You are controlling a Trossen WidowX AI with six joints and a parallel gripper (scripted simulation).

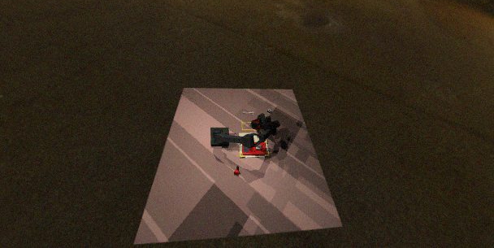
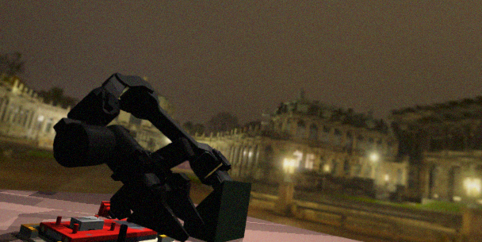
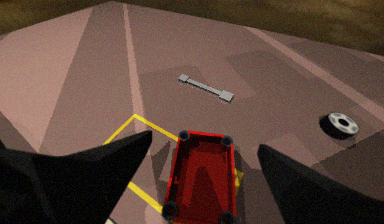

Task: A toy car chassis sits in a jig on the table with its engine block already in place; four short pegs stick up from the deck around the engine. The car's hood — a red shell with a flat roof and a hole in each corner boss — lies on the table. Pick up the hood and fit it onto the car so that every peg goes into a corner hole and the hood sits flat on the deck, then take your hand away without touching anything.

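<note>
The red hood is 10 mm ahead of my gripper tip, 10 mm to the right of it and 70 mm below it. Round my gripper tip: small grey tool 60 mm behind, 140 mm to the left, 80 mm below; then grey engine block 10 mm behind, 250 mm to the right, 50 mm below.
</note>
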